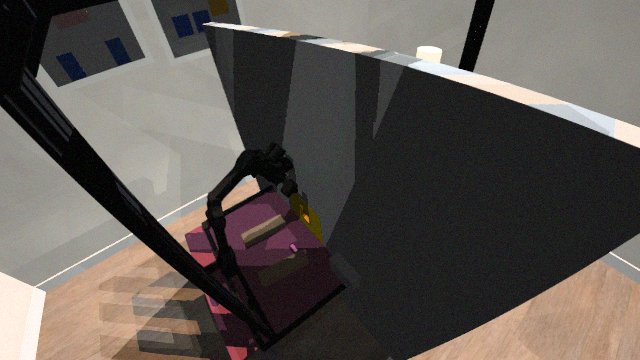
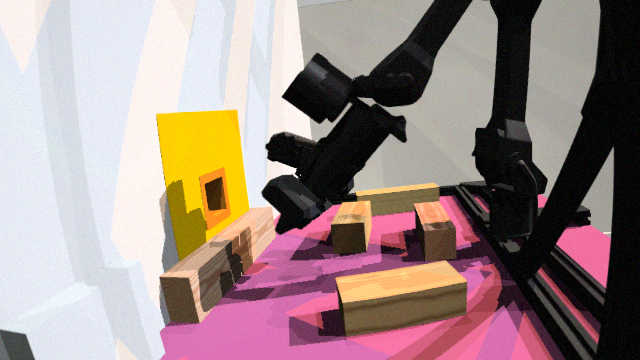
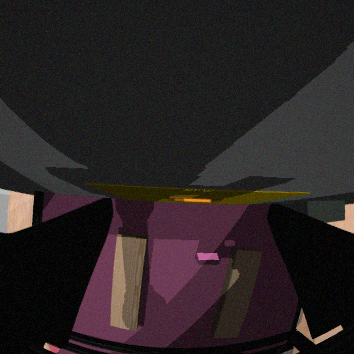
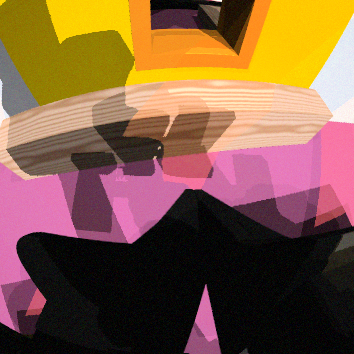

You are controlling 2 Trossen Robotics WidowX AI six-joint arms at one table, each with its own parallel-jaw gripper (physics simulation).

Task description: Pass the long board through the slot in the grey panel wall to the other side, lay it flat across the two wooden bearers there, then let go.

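Frame: origin at the left arm's base, x back, y left, z down, level; millimetres.
Seen in the pictures: left gripper, fingertip midpoint: (image 3: 194, 210); right gripper, fingertip midpoint: (image 2: 278, 232) (image 4: 191, 197); left arm's base at its link origin: (image 1: 231, 270) (image 4: 158, 0); right arm's base at its link origin: (image 2: 515, 231).
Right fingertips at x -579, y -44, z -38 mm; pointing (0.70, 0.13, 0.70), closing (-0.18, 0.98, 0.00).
Note:
Offsets run from my right fingertips to a thing's top centre. "*": to the spot under its first point. Level surfaces: height alone.
The long wooden board @[dy +5, dx +77, dz +1 mm] (image 2: 211, 250) (image 4: 246, 116) lies flat on the pink mat @[dz +58 mm] (image 2: 258, 321) (image 4: 42, 204), along the foot of the yellow plate (image 2: 193, 143) (image 4: 291, 53) with the orange-framed slot @[* dy +56, dx +111, dz -48 mm] (image 2: 215, 194) (image 4: 197, 57). My right gripper (image 2: 282, 224) (image 4: 191, 197) is shut and empty, just short of the board's near side and tilted down at it. Beyond the grey panel wall (image 1: 318, 125) (image 3: 175, 88), two wooden bearers @[dy +149, dx +341, dz +20 mm] (image 1: 263, 228) @[dy -99, dx +367, dz +20 mm] (image 1: 283, 268) (image 3: 128, 281) (image 3: 239, 291) lie bare. My left gripper (image 1: 298, 194) (image 3: 194, 210) is open and empty, close to the slot @[* dy +37, dx +140, dz -24 mm] (image 1: 305, 216) (image 3: 191, 199).
Several loose wooden blocks lie on the right arm's side: two short ones @[dy +135, dx -87, dz +11 mm] (image 2: 351, 226) @[dy +88, dx -216, dz +14 mm] (image 2: 434, 228), a long one in front @[* dy -168, dx -162, dz +23 mm] (image 2: 401, 296) and one at the back @[* dy +285, dx -163, dz +28 mm] (image 2: 397, 198). A small pink piece (image 1: 293, 247) (image 3: 207, 256) lies between the bearers.

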